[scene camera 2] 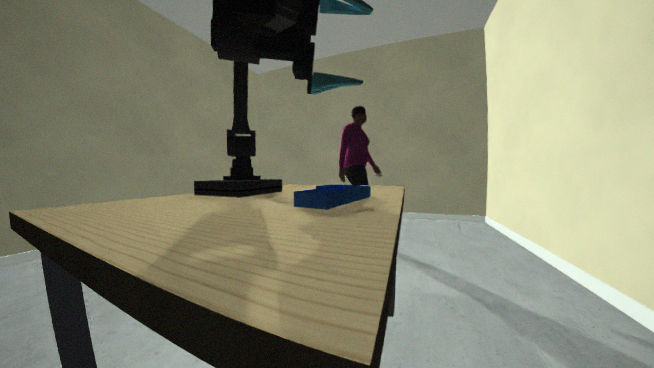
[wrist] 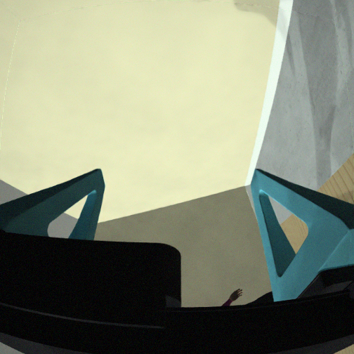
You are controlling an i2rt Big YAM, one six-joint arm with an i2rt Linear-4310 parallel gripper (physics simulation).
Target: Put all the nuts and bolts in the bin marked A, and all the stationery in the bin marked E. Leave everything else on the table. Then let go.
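Seen in the pictures: gripper, fingertip midpoint: [scene camera 2: 367, 47]; arm's base at its link origin: [scene camera 2: 242, 179].
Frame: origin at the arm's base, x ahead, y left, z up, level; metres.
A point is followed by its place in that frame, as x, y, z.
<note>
My gripper [scene camera 2: 367, 45] @[0.604, -0.202, 0.202] [wrist: 177, 176] is open and empty, its two teal fingers wide apart. It hangs high above the table [scene camera 2: 330, 280] @[0.643, -0.365, -0.050] [wrist: 342, 182] and points sideways towards the walls. A low blue bin [scene camera 2: 325, 199] @[0.490, -0.142, -0.030] stands on the table below it in the scene view, near the right edge. No letter can be read on the bin, and whether a second bin stands behind it cannot be told. What lies inside the bin is hidden by its walls. Nuts, bolts and stationery do not show in either view.
The black arm base [scene camera 2: 238, 187] @[0.135, -0.104, -0.019] stands on the table to the left of the blue bin. A person in a magenta top [scene camera 2: 355, 145] stands beyond the table's far end. The table's right edge runs close past the bin.
</note>
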